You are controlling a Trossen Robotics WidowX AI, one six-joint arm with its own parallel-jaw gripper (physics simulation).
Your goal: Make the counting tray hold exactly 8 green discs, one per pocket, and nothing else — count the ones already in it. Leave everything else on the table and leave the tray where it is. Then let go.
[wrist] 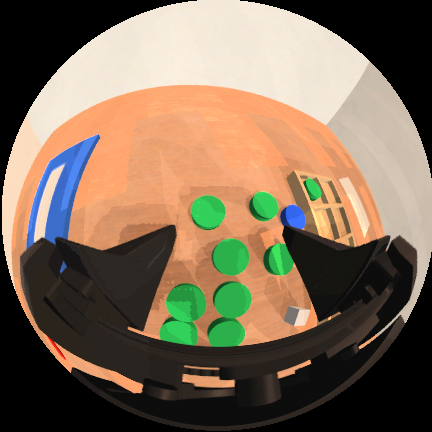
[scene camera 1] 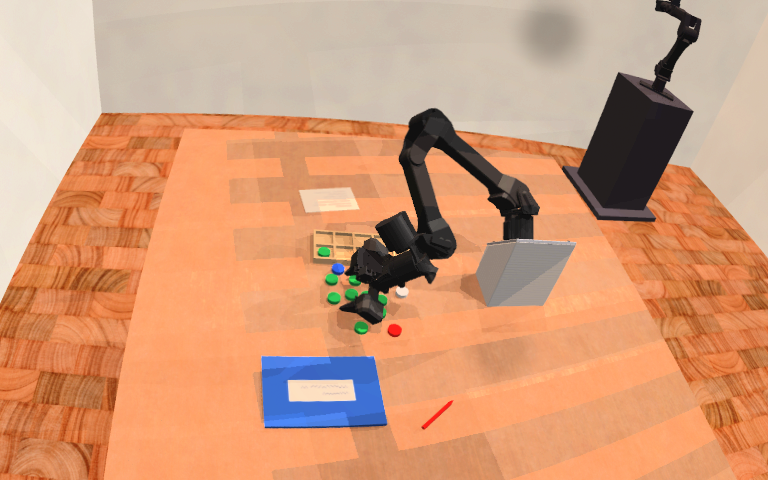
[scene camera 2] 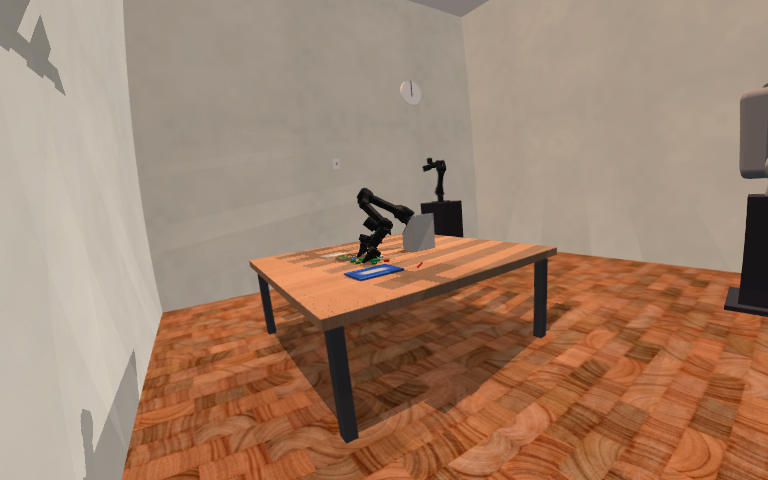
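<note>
The wooden counting tray (scene camera 1: pixel 328 261) (wrist: pixel 302 197) lies behind the loose discs. One green disc (scene camera 1: pixel 323 251) (wrist: pixel 313 189) sits in its near-left pocket. The arm hides the tray's right part. My gripper (scene camera 1: pixel 345 291) (wrist: pixel 230 230) is open and empty, low over the loose green discs. One green disc (scene camera 1: pixel 351 294) (wrist: pixel 230 256) lies on the table below the gap between the fingers; another green disc (scene camera 1: pixel 331 279) (wrist: pixel 264 205) lies farther out. A third green disc (wrist: pixel 279 259) is partly behind the right finger in the wrist view. Several more green discs lie nearby.
A blue disc (scene camera 1: pixel 338 268) (wrist: pixel 293 217) lies by the tray's front edge. A white disc (scene camera 1: pixel 402 292), a red disc (scene camera 1: pixel 394 330) and a small pale block (wrist: pixel 297 316) lie near the group. A blue folder (scene camera 1: pixel 274 407), red pencil (scene camera 1: pixel 437 414), paper (scene camera 1: pixel 308 200) and grey stand (scene camera 1: pixel 526 274) are around.
</note>
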